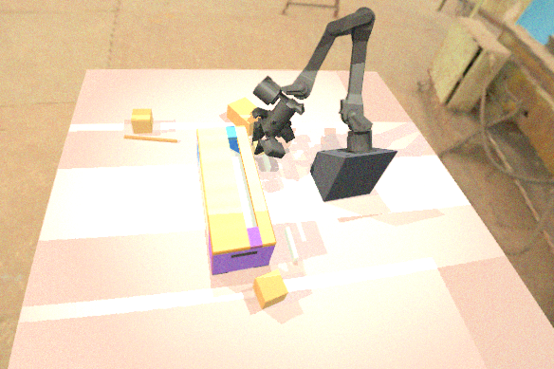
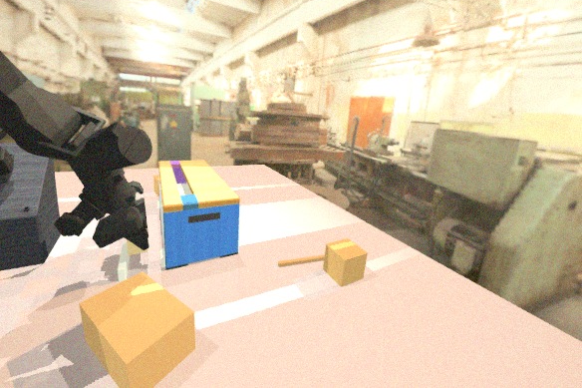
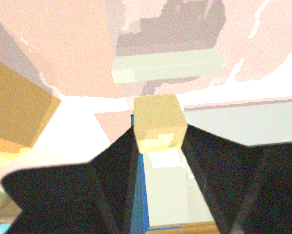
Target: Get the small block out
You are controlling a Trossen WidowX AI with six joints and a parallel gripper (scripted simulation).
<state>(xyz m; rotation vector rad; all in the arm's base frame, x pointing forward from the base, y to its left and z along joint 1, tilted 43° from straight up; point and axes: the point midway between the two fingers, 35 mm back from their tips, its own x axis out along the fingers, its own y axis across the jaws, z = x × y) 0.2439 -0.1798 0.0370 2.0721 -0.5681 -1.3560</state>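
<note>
My gripper tip is 10 mm below the small block and 10 mm past it. The rest, counted from my gripper tip: long box: 160 mm to the left, 70 mm ahead, 20 mm above; thin orange stick: 310 mm ahead, 140 mm to the right, 40 mm below.
</note>
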